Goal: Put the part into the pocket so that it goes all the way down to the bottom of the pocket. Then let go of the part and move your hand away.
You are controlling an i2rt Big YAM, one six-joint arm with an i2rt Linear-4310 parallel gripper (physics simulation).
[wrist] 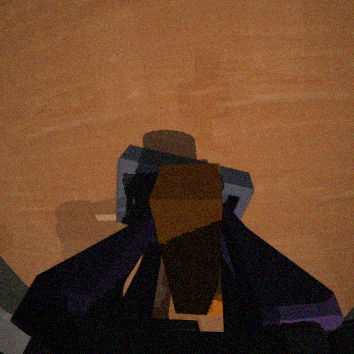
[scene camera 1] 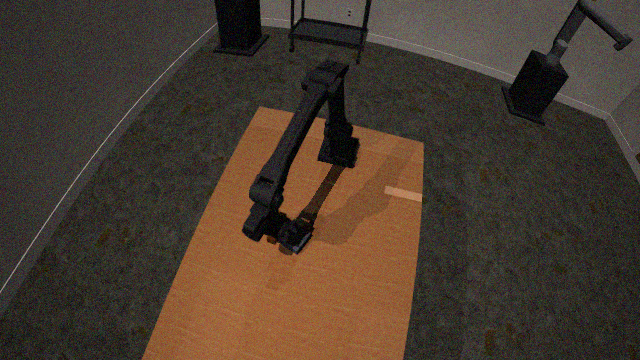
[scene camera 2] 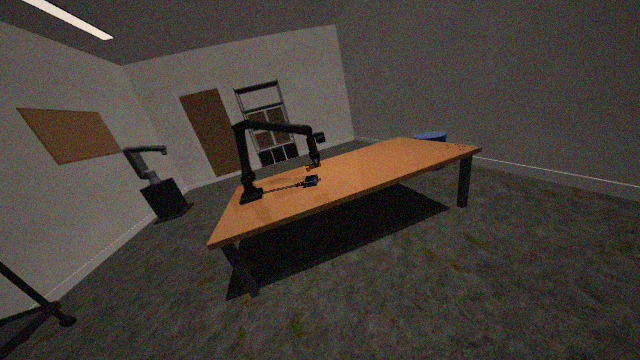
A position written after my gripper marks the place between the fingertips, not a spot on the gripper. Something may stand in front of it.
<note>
My gripper [wrist: 191, 211] carries an orange block, clear of everything else. I also see a blue-grey pocket block [wrist: 138, 167].
</note>
